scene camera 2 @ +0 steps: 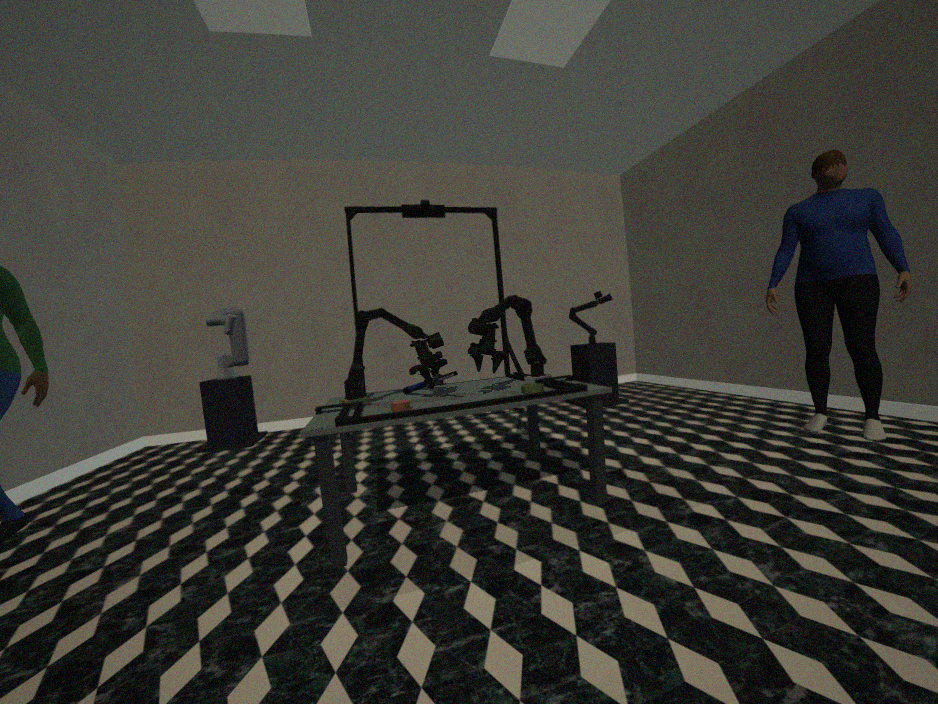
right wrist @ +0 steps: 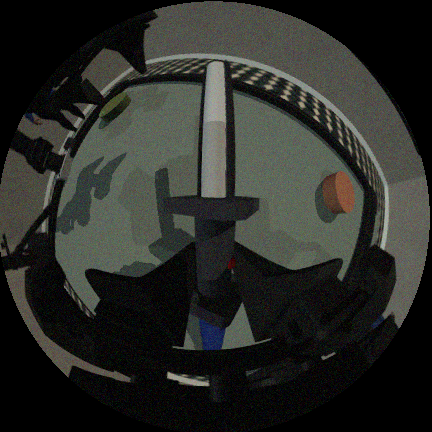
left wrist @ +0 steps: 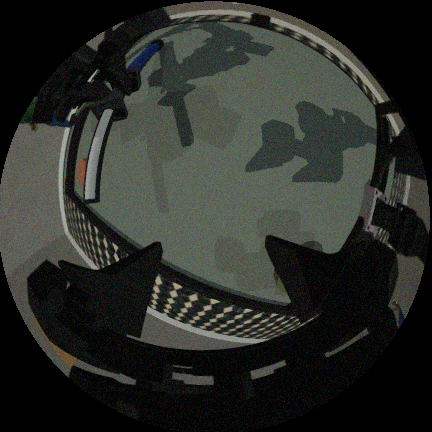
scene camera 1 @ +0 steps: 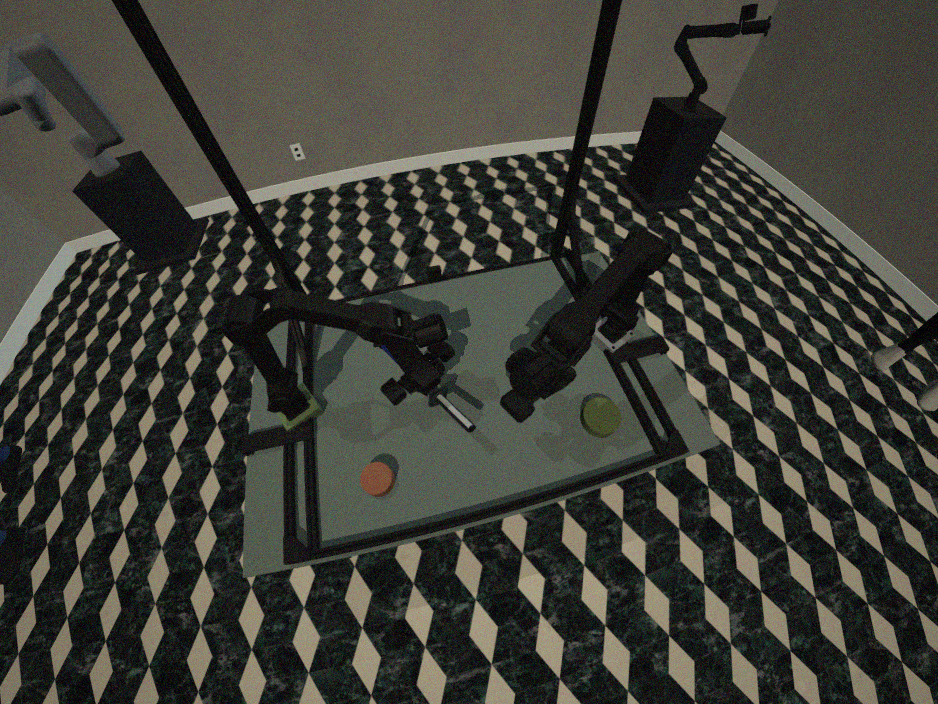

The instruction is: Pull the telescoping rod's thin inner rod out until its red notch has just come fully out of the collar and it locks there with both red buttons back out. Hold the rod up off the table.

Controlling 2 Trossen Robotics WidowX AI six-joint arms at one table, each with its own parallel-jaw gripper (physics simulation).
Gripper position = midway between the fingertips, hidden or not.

My left gripper [scene camera 1: 529, 407] is open, with nothing in its grasp. On the table rests an orange disc [scene camera 1: 377, 479]. I also see my right gripper [scene camera 1: 431, 391] and a telescoping rod [right wrist: 215, 299].
The orange disc shows as well in the right wrist view [right wrist: 337, 190]. My left gripper is seen too in the right wrist view [right wrist: 120, 88] and in the left wrist view [left wrist: 213, 244]. My right gripper shows as well in the right wrist view [right wrist: 212, 246] and in the left wrist view [left wrist: 123, 98].
